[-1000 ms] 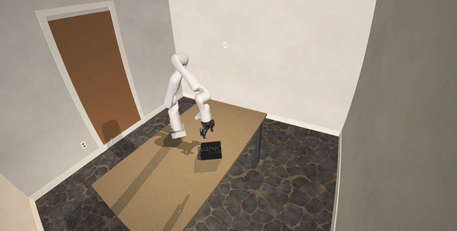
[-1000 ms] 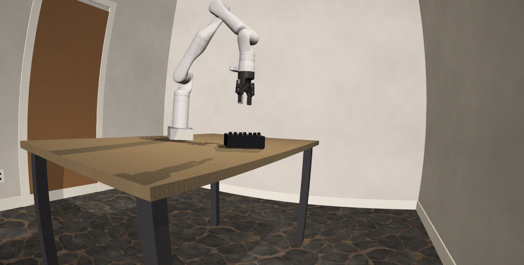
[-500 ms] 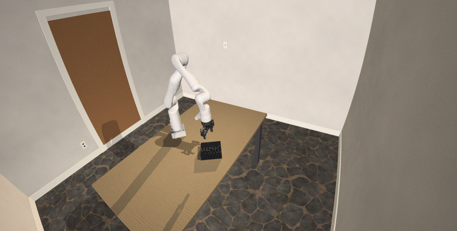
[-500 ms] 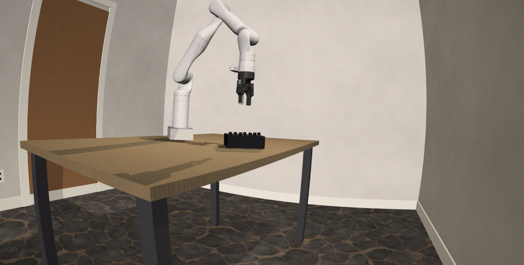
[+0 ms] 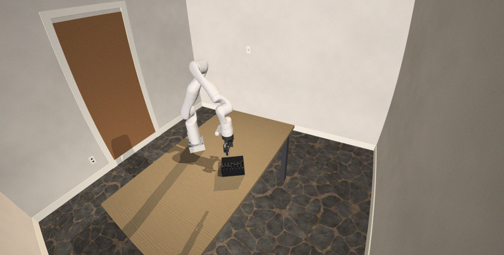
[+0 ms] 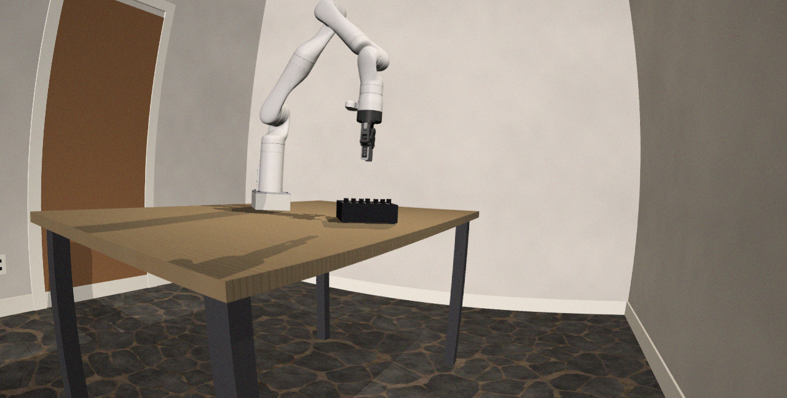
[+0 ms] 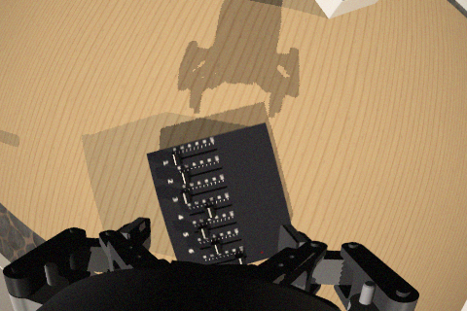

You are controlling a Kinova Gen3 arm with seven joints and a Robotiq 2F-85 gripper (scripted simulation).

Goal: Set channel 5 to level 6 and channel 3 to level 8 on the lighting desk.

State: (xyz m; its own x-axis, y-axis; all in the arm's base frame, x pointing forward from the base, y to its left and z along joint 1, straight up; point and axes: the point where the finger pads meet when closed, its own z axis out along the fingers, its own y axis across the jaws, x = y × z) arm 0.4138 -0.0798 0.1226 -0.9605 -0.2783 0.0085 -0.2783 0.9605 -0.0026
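Right now the channel 3 fader cap is 10 mm ahead of my hand, 40 mm to the right of it and 120 mm below it. Also, from my hand: M fader cap 60 mm ahead, 50 mm to the left, 120 mm below; then channel 4 fader cap 10 mm ahead, 10 mm to the right, 120 mm below; then channel 5 fader cap 40 mm ahead, 10 mm to the right, 120 mm below.
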